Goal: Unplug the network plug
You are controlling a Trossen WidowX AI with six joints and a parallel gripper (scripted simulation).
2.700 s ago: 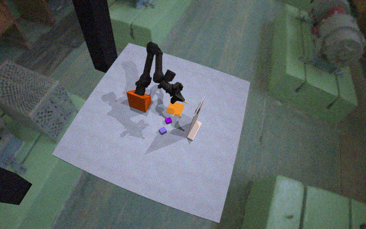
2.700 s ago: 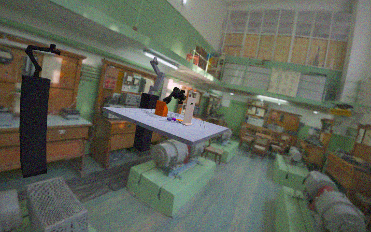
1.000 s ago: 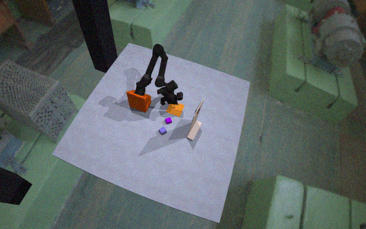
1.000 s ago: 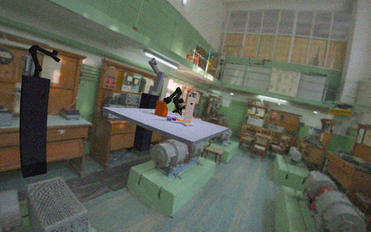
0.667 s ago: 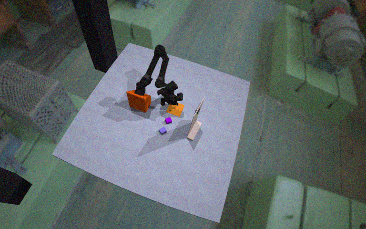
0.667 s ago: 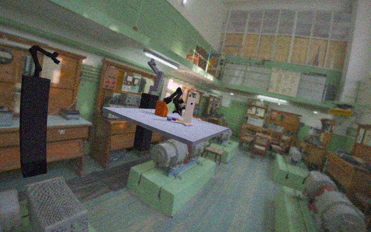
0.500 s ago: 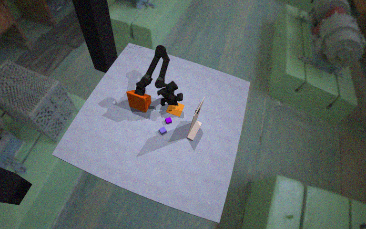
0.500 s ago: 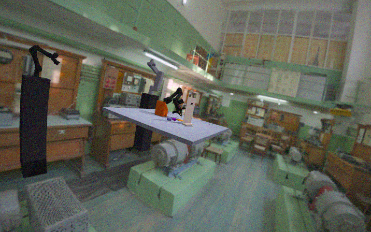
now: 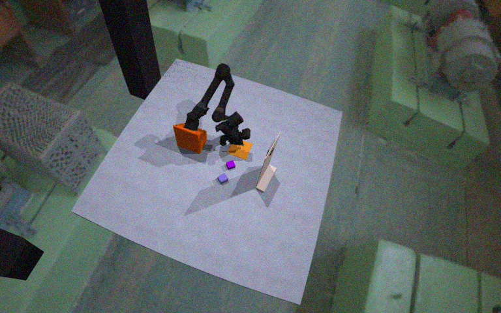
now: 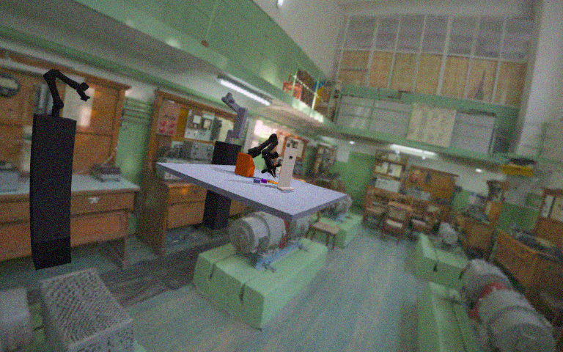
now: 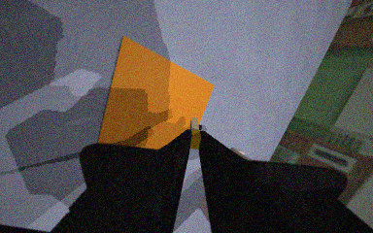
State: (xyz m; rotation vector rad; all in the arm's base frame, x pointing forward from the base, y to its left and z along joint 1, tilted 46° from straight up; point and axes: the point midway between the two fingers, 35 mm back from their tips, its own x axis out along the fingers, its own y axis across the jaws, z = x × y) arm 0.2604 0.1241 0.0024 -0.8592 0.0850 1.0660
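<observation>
Now: the orange square 50 mm below my gripper tip and 10 mm behind it. From my gripper tip the other things lie so: yellow plug: right at my gripper tip; then beige panel: 190 mm ahead, 110 mm to the right, 110 mm above.
</observation>
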